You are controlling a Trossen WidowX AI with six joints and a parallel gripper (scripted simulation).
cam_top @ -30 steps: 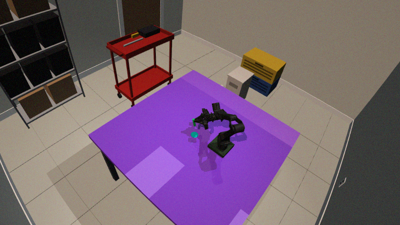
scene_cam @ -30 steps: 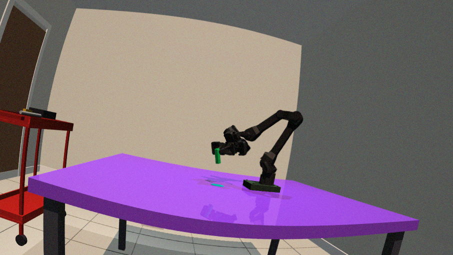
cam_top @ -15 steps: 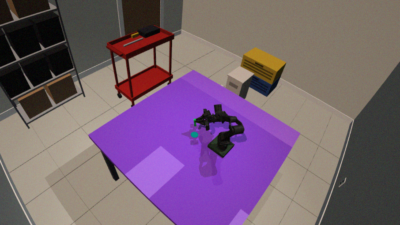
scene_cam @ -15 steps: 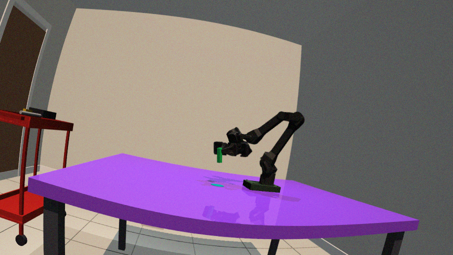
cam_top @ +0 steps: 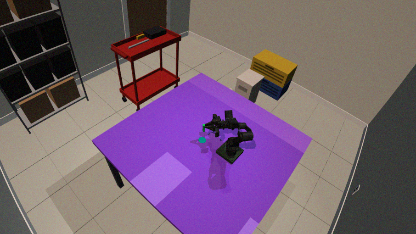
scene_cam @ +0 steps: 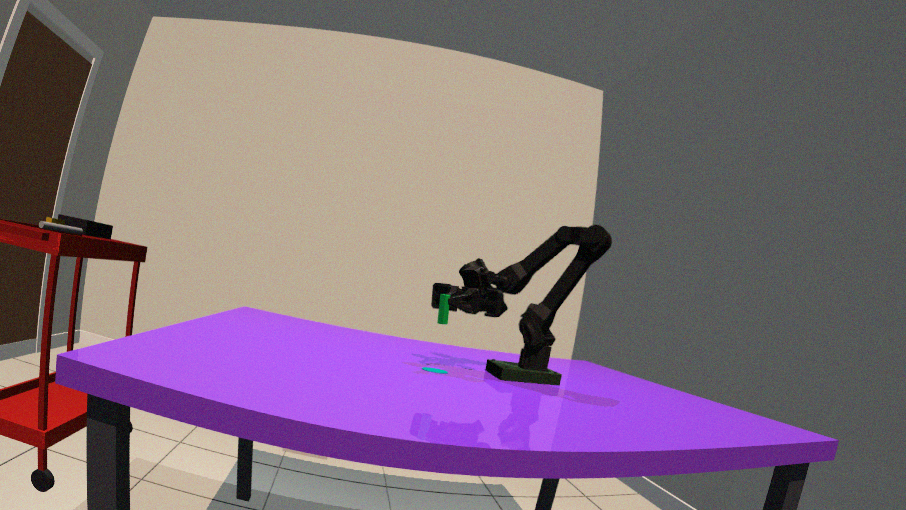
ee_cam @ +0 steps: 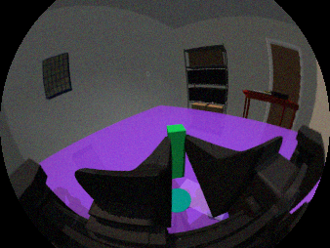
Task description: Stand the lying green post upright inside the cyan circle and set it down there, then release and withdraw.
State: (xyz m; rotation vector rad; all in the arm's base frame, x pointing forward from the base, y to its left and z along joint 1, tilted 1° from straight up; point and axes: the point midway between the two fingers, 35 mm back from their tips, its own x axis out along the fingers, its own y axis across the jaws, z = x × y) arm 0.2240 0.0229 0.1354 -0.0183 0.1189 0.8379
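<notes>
My gripper tip is 160 mm above the cyan circle. Also, from my gripper tip: green post (20 mm below).
</notes>
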